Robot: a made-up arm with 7 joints.
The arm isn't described. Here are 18 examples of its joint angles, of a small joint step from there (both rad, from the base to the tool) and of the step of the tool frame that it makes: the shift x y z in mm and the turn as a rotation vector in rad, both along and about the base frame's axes.
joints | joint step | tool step
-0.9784 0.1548 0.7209 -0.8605 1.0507 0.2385 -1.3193 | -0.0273 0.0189 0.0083 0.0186 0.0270 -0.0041 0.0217 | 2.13 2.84 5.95 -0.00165 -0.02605 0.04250
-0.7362 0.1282 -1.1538 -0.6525 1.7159 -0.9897 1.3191 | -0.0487 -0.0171 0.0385 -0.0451 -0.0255 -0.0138 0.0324 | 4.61 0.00 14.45 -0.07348 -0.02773 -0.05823
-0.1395 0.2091 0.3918 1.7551 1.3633 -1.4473 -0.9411 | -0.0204 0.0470 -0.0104 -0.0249 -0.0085 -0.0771 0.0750 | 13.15 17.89 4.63 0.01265 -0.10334 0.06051
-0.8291 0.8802 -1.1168 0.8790 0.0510 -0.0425 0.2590 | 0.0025 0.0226 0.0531 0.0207 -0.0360 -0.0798 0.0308 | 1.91 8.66 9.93 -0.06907 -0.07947 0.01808
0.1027 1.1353 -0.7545 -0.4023 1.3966 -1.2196 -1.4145 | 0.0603 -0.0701 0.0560 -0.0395 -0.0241 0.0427 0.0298 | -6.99 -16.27 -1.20 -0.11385 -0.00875 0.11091
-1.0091 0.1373 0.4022 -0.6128 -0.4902 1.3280 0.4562 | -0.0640 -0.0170 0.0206 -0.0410 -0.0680 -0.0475 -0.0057 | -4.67 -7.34 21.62 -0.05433 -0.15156 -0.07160
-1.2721 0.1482 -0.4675 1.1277 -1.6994 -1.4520 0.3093 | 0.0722 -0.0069 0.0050 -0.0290 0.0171 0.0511 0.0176 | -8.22 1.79 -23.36 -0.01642 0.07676 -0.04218
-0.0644 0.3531 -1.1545 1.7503 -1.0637 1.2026 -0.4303 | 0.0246 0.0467 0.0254 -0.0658 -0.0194 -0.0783 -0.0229 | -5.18 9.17 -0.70 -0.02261 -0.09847 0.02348
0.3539 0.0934 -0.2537 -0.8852 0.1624 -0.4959 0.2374 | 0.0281 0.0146 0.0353 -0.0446 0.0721 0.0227 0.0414 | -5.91 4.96 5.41 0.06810 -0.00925 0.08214
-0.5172 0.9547 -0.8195 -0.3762 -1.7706 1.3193 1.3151 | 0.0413 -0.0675 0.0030 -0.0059 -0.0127 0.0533 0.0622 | -12.47 -11.86 -8.32 -0.00961 0.03541 -0.05104
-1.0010 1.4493 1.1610 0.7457 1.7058 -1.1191 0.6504 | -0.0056 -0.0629 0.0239 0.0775 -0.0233 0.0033 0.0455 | 18.03 5.68 -25.52 -0.10940 -0.04487 -0.09905
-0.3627 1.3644 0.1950 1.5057 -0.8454 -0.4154 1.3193 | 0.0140 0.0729 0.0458 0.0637 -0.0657 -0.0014 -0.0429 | -18.07 5.39 28.11 0.02909 -0.07690 0.04970
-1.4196 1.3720 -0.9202 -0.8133 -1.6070 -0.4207 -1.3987 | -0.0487 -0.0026 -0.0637 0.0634 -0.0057 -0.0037 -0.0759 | 11.75 0.24 1.50 0.02848 -0.01705 -0.01591
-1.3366 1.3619 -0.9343 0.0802 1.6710 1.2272 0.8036 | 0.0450 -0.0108 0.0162 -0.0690 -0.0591 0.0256 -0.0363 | -2.51 -4.99 -9.81 -0.10140 0.04730 -0.06257
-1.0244 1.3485 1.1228 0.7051 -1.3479 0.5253 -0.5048 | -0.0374 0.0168 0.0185 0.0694 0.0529 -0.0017 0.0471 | -1.02 6.62 -1.82 -0.09280 0.03401 0.02708
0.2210 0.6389 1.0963 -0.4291 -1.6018 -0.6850 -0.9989 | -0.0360 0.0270 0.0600 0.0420 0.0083 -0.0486 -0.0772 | -4.85 7.93 8.38 0.10102 -0.09015 0.07135
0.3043 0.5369 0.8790 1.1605 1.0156 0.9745 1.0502 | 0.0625 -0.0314 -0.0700 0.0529 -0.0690 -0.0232 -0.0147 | -28.83 -18.99 -0.05 -0.08409 0.04561 0.06515
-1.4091 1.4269 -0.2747 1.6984 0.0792 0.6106 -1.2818 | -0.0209 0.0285 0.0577 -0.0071 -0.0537 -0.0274 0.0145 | -3.39 2.03 6.95 -0.00041 -0.13412 -0.00096
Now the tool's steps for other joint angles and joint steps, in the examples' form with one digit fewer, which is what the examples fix.
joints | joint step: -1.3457 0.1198 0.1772 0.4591 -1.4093 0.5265 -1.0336 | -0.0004 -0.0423 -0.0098 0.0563 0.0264 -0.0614 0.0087
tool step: 3.4 -13.4 -11.2 -0.0107 0.0613 0.0293
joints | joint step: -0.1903 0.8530 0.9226 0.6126 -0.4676 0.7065 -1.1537 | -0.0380 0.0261 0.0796 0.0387 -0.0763 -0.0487 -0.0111
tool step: 2.9 8.5 13.8 -0.0084 -0.1776 0.0432
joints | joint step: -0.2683 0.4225 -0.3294 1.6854 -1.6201 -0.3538 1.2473 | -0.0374 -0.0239 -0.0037 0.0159 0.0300 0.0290 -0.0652
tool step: 13.0 -10.4 -4.8 -0.0718 -0.0409 -0.0724
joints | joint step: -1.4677 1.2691 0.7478 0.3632 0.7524 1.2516 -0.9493 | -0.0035 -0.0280 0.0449 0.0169 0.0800 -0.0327 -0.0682
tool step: 2.5 2.6 -7.0 -0.0190 0.0076 -0.0291
